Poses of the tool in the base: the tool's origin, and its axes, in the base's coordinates. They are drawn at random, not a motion.
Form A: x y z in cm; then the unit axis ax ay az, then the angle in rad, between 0 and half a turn.
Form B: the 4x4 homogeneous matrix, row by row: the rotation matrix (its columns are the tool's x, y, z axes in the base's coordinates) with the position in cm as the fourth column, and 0 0 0 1 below. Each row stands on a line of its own. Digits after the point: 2 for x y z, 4 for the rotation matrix.
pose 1, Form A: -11.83 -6.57 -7.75 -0.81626 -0.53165 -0.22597 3.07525
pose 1, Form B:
0.3333 0.8820 0.3333 -11.83
0.8520 -0.4331 0.2941 -6.57
0.4037 0.1859 -0.8958 -7.75
0 0 0 1

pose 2, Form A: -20.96 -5.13 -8.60 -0.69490 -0.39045 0.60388 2.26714
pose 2, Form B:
0.1512 -0.0179 -0.9883 -20.96
0.9086 -0.3912 0.1461 -5.13
-0.3892 -0.9201 -0.0428 -8.60
0 0 0 1

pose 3, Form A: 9.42 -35.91 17.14 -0.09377 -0.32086 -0.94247 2.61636
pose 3, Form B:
-0.8488 0.5287 0.0040 9.42
-0.4165 -0.6732 0.6111 -35.91
0.3257 0.5170 0.7916 17.14
0 0 0 1

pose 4, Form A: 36.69 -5.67 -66.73 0.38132 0.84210 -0.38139 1.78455
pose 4, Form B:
-0.0359 0.7619 0.6467 36.69
0.0165 0.6474 -0.7619 -5.67
-0.9992 -0.0167 -0.0358 -66.73
0 0 0 1

